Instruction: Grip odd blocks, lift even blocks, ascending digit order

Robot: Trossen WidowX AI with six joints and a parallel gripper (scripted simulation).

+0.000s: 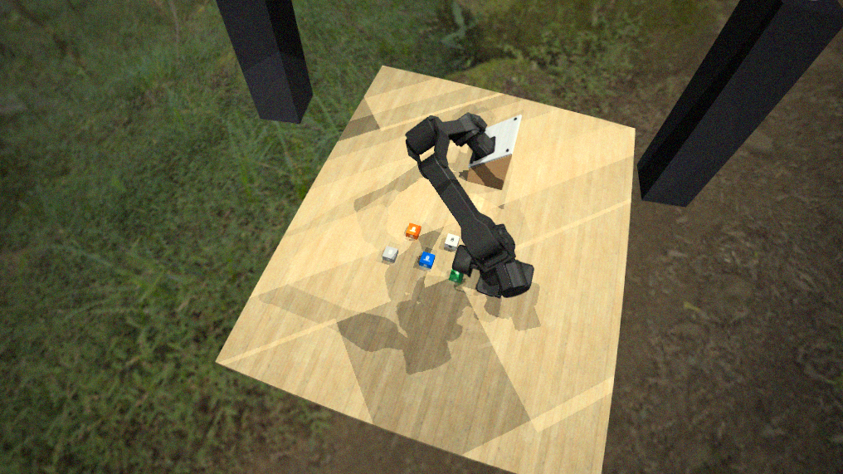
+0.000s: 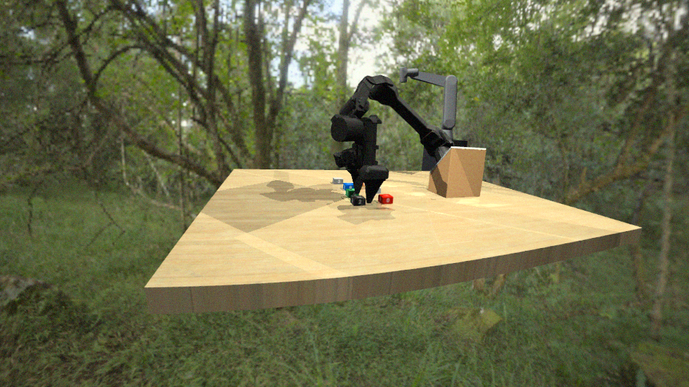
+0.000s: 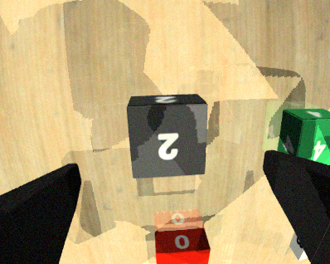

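The black block lies 1 cm ahead of my gripper tip. Also, from my gripper tip: white block: 10 cm to the right, 10 cm behind; then green block: 8 cm to the right, 1 cm behind; then red block: 7 cm behind, 1 cm to the left.
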